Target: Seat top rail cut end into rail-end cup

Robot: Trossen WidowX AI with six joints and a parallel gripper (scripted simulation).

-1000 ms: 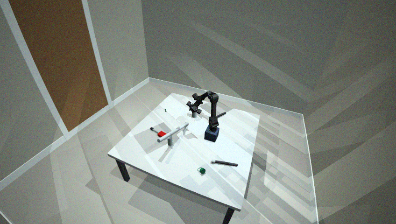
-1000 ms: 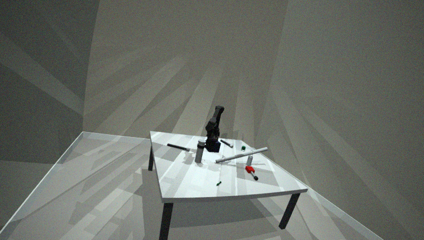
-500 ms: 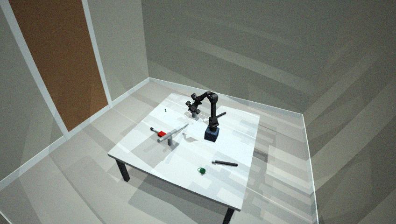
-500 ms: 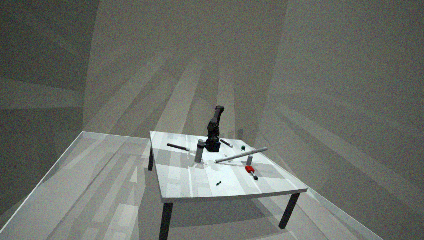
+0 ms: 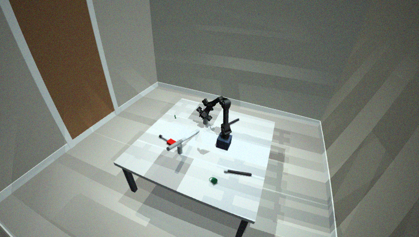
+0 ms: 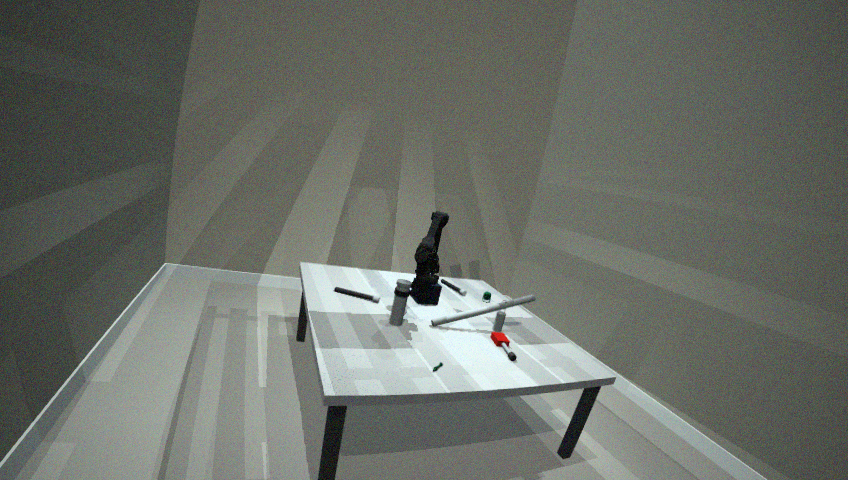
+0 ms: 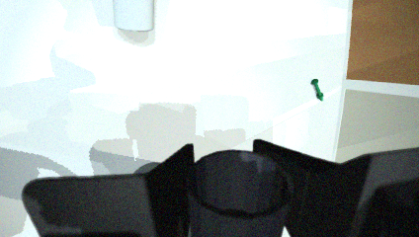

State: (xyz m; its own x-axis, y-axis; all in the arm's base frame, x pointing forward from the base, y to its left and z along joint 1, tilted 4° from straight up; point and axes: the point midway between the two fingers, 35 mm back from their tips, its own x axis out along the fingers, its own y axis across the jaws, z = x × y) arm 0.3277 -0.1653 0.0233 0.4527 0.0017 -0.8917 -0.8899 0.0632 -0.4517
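Now: the dark rail-end cup 20 mm behind my gripper tip, 20 mm to the right of it and 30 mm above it. The rest, counted from my gripper tip: green cup (390 mm behind, 600 mm to the left, 110 mm below); small green screw (350 mm ahead, 30 mm to the right, 120 mm below); short line post (10 mm ahead, 440 mm to the left, 20 mm below).
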